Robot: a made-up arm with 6 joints.
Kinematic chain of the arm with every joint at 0, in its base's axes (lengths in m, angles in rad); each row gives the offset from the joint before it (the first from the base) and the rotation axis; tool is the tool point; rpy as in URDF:
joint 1: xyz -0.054 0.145 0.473 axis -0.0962 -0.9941 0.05
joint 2: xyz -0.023 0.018 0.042 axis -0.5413 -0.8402 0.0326
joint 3: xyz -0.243 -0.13 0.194 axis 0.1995 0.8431 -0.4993
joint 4: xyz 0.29 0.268 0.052 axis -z
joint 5: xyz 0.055 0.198 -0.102 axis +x
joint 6: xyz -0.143 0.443 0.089 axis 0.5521 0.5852 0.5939
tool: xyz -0.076 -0.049 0.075 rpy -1.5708 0 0
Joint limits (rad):
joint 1: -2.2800..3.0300
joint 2: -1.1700..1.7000
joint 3: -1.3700..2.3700
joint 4: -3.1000..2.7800
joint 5: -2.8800..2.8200
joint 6: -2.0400..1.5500
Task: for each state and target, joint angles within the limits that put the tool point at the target. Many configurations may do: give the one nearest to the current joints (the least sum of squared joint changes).
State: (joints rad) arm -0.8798 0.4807 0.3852 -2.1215 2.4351 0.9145
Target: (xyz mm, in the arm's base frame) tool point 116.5 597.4 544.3
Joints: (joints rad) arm -1.1996 0.9233 -0.3071 -2.8610 2.7380 0.3062
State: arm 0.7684 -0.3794 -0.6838 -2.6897 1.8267 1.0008
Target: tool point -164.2 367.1 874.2
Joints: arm 0.7810 -0.3755 -0.1414 -2.6427 2.2787 1.0281
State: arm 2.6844 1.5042 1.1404 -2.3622 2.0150 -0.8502
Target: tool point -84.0 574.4 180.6
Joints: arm 2.6399 1.7000 0.4185 -2.8879 2.3883 -0.8429
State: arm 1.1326 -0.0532 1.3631 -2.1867 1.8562 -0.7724
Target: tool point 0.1 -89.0 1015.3
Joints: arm 0.5532 -0.2863 0.4154 -2.4702 1.4895 -1.1189
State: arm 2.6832 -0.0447 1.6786 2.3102 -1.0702 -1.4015
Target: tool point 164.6 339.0 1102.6
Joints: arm 3.0300 0.0197 1.1342 1.7869 -1.3497 -1.3711
